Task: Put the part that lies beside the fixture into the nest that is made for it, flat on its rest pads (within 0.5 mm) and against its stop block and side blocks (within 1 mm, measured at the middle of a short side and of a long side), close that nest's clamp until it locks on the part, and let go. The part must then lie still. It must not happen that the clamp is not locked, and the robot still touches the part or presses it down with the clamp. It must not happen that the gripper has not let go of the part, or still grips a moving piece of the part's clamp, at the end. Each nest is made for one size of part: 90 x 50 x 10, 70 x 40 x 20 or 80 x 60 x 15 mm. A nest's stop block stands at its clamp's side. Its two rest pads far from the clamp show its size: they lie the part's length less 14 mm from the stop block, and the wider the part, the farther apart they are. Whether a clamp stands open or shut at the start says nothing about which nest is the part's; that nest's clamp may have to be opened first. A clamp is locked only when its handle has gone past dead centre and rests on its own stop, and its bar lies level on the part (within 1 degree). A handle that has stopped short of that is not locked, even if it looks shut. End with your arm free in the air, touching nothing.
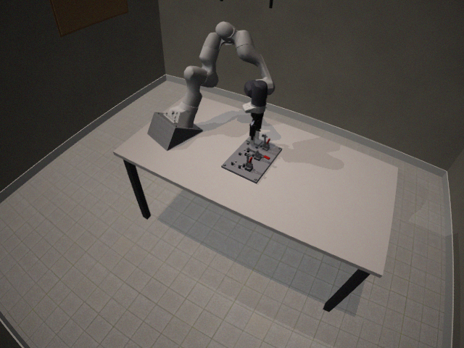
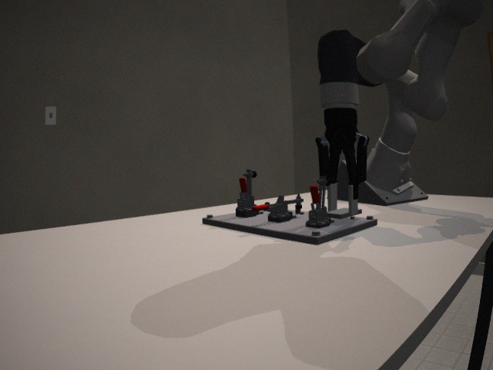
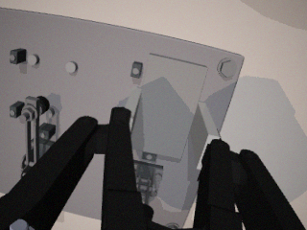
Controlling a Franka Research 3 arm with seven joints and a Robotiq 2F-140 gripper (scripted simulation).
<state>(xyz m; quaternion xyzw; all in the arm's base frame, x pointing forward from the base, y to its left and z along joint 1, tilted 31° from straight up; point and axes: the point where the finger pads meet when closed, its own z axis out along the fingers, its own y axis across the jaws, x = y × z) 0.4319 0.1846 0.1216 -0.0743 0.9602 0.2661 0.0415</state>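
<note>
Right now my hand is 3 cm above the grey block part. Also, from my hand: fixture 7 cm ahead, 10 cm to the right, 5 cm below.
</note>
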